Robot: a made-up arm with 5 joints. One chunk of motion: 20 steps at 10 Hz.
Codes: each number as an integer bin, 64 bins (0 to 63) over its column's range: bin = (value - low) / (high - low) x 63, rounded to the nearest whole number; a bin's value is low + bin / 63 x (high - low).
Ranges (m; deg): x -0.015..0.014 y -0.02..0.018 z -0.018..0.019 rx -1.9..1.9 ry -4..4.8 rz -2..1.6
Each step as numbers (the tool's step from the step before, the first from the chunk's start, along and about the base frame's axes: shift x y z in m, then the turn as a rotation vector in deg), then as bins.
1 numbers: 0.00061 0.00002 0.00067 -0.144 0.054 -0.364
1 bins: 34 33 32 29 29 29
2 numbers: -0.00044 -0.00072 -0.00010 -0.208 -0.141 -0.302
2 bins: 32 32 30 28 28 30
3 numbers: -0.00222 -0.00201 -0.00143 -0.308 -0.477 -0.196
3 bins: 28 30 28 26 25 32
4 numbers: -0.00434 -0.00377 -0.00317 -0.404 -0.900 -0.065
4 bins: 23 27 25 25 22 34
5 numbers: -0.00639 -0.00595 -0.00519 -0.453 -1.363 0.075
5 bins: 19 23 22 24 19 36
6 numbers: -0.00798 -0.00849 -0.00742 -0.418 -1.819 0.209
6 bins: 15 19 18 25 16 39
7 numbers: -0.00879 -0.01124 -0.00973 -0.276 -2.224 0.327
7 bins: 13 15 14 27 13 41
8 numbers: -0.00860 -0.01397 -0.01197 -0.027 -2.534 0.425
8 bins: 14 10 10 31 10 42
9 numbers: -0.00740 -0.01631 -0.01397 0.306 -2.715 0.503
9 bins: 17 6 7 37 9 44
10 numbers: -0.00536 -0.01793 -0.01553 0.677 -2.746 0.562
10 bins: 21 3 4 43 9 45
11 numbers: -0.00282 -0.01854 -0.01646 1.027 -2.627 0.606
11 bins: 26 2 3 49 10 46
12 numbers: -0.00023 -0.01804 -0.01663 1.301 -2.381 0.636
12 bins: 32 3 2 53 12 46
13 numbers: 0.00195 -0.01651 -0.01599 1.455 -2.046 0.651
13 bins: 37 6 3 56 14 46
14 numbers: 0.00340 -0.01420 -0.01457 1.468 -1.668 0.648
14 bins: 40 10 6 56 17 46
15 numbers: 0.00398 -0.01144 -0.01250 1.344 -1.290 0.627
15 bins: 41 14 9 54 19 46
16 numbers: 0.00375 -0.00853 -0.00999 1.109 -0.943 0.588
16 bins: 41 19 14 50 22 45
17 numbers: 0.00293 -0.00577 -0.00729 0.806 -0.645 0.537
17 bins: 39 24 18 45 24 44
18 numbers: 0.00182 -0.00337 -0.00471 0.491 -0.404 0.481
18 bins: 37 28 23 40 26 43
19 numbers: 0.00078 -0.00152 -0.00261 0.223 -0.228 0.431
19 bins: 34 31 26 35 27 43
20 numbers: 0.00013 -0.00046 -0.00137 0.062 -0.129 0.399
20 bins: 33 32 28 33 28 42
